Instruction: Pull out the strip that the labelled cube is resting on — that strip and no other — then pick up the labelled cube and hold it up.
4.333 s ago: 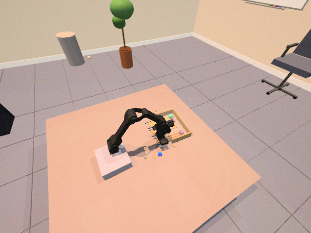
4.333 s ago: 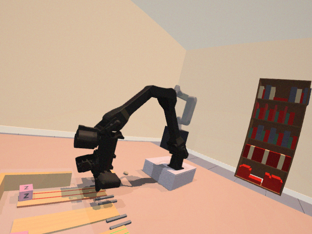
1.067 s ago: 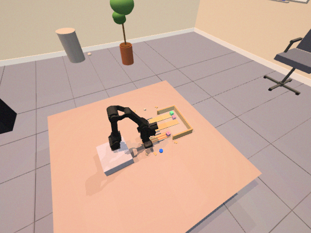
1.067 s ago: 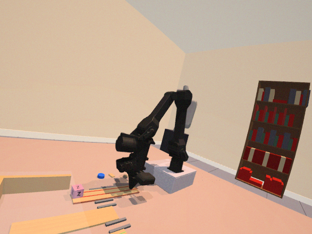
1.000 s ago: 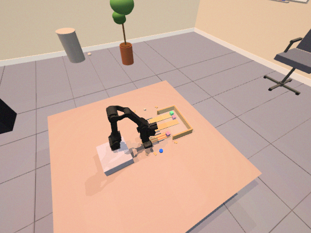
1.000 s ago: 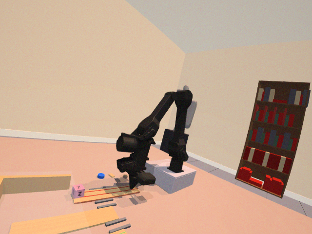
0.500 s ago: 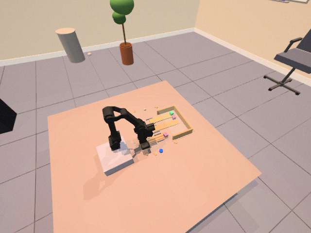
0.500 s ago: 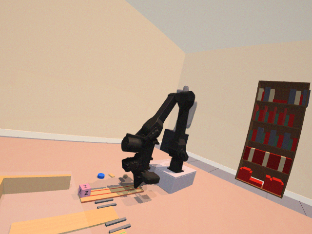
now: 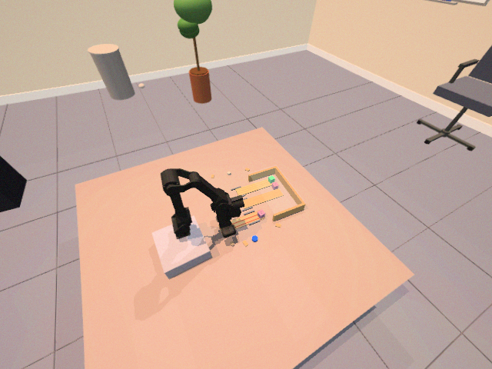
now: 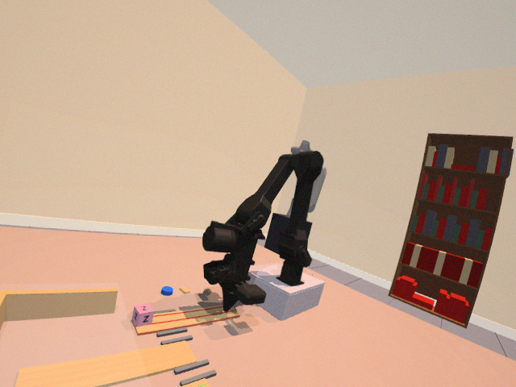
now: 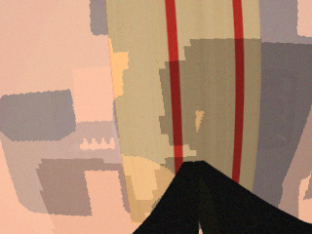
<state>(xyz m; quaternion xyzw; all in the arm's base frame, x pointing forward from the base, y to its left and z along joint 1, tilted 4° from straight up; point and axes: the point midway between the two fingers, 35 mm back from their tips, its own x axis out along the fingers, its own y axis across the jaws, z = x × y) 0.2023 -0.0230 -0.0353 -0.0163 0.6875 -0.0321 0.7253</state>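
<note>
Now: gripper tip 10 cm short of the strip. Also, from my gripper tip: blue disc: 12 cm to the right, 11 cm ahead.
</note>
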